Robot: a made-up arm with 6 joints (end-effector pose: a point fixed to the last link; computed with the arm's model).
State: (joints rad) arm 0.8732 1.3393 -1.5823 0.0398 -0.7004 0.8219
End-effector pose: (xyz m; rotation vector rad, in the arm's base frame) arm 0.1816 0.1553 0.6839 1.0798 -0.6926 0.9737
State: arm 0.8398 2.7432 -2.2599 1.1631 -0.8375 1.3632
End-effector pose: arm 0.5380 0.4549 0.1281 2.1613 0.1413 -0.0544
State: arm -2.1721 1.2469 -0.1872 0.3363 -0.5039 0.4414
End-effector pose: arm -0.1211 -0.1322 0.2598 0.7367 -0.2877 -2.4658
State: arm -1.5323 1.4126 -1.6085 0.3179 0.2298 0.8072
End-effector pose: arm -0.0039 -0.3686 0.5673 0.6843 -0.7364 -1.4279
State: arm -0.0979 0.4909 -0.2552 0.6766 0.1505 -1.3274
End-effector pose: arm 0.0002 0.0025 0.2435 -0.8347 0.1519 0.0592
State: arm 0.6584 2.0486 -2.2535 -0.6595 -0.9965 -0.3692
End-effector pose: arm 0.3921 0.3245 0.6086 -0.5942 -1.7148 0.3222
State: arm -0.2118 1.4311 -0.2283 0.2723 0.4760 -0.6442
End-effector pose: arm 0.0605 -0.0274 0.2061 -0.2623 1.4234 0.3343
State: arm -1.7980 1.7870 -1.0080 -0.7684 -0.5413 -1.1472
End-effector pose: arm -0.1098 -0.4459 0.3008 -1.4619 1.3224 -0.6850
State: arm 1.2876 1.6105 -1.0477 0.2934 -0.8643 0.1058
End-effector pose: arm 0.1382 0.3446 0.4432 0.3910 -0.2734 0.9748
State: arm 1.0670 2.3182 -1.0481 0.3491 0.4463 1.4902
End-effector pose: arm 0.1810 0.3083 0.0586 0.3432 1.6399 -0.4998
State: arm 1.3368 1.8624 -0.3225 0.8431 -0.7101 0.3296
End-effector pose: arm 0.1105 0.2171 0.1813 -0.0160 0.7481 0.3741
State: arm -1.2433 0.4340 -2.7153 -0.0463 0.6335 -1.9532
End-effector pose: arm -0.1821 0.3925 0.6157 1.9435 -0.0946 1.9868
